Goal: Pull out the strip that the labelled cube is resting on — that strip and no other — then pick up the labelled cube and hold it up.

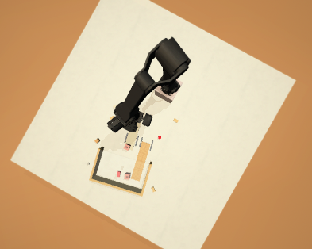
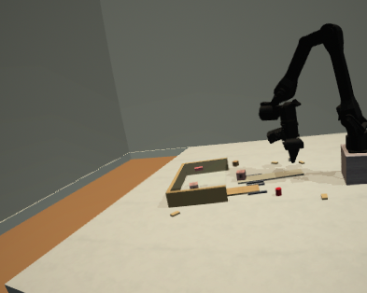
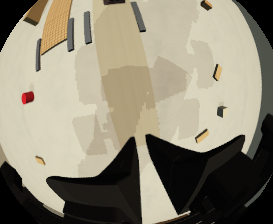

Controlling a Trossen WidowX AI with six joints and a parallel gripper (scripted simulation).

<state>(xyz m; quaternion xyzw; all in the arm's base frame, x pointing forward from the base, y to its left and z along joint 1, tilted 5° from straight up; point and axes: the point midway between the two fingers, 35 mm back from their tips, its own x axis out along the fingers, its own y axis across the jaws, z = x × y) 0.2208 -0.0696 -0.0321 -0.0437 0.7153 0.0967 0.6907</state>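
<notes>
Right now the small red cylinder is 180 mm to the left of my gripper tip, 40 mm ahead of it and 30 mm below it.
</notes>
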